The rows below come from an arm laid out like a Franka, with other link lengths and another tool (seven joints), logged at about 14 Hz.
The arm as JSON. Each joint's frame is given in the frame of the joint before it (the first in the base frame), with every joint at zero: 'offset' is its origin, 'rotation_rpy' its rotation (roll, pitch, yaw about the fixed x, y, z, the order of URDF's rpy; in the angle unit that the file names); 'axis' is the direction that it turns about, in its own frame. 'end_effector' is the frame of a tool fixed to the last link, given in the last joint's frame.
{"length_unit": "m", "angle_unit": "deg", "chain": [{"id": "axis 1", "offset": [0.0, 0.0, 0.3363], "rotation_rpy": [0.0, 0.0, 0.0], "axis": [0.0, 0.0, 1.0]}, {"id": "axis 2", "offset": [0.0, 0.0, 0.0], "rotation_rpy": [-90.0, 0.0, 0.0], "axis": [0.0, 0.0, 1.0]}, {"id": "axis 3", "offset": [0.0, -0.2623, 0.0], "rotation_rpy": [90.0, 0.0, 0.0], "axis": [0.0, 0.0, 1.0]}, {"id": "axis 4", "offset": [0.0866, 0.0, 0.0], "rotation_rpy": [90.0, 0.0, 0.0], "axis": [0.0, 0.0, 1.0]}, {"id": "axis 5", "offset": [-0.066, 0.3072, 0.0], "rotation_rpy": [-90.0, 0.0, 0.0], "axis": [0.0, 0.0, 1.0]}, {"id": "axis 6", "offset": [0.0, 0.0, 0.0], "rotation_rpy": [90.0, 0.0, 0.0], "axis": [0.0, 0.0, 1.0]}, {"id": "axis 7", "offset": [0.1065, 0.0, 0.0], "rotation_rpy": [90.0, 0.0, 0.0], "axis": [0.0, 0.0, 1.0]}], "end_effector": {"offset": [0.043, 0.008, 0.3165], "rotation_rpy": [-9.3, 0.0, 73.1]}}
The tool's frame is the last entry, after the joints.
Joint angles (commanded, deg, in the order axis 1, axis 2, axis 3, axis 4, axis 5, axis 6, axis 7), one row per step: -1.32, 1.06, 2.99, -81.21, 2.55, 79.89, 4.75; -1.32, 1.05, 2.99, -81.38, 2.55, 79.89, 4.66; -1.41, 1.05, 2.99, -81.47, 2.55, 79.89, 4.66; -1.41, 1.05, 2.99, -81.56, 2.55, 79.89, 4.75; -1.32, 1.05, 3.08, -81.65, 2.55, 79.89, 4.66; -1.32, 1.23, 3.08, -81.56, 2.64, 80.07, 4.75; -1.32, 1.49, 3.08, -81.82, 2.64, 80.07, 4.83; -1.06, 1.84, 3.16, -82.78, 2.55, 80.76, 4.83; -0.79, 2.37, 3.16, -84.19, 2.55, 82.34, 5.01; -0.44, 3.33, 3.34, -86.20, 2.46, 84.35, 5.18; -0.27, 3.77, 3.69, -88.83, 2.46, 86.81, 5.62; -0.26, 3.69, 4.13, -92.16, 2.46, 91.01, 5.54; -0.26, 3.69, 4.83, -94.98, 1.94, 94.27, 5.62; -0.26, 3.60, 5.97, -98.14, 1.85, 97.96, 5.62
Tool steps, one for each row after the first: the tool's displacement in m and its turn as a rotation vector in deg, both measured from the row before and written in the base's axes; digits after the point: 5 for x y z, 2 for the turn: -0.00063, 0.00005, -0.00118, 0.00, 0.16, 0.09; -0.00031, -0.00083, -0.00068, 0.00, 0.09, -0.09; -0.00036, -0.00008, -0.00068, -0.01, 0.09, -0.09; -0.00039, 0.00169, -0.00067, 0.00, 0.09, 0.27; 0.00146, 0.00049, -0.00054, 0.10, -0.08, -0.09; -0.00084, -0.00009, -0.00431, -0.01, 0.52, -0.08; 0.00020, 0.00252, -0.00880, -0.09, 0.62, 0.30; 0.00323, 0.00234, -0.01188, 0.01, 0.37, 0.02; 0.00253, 0.00419, -0.01950, -0.08, 0.97, 0.27; 0.00133, 0.00439, -0.01855, -0.03, 0.63, -0.02; 0.00728, 0.00434, -0.01553, 0.08, -0.95, 0.35; 0.00354, 0.00372, -0.01445, -0.46, -0.47, 0.56; 0.00281, 0.01037, -0.01525, 0.01, -0.63, 1.03
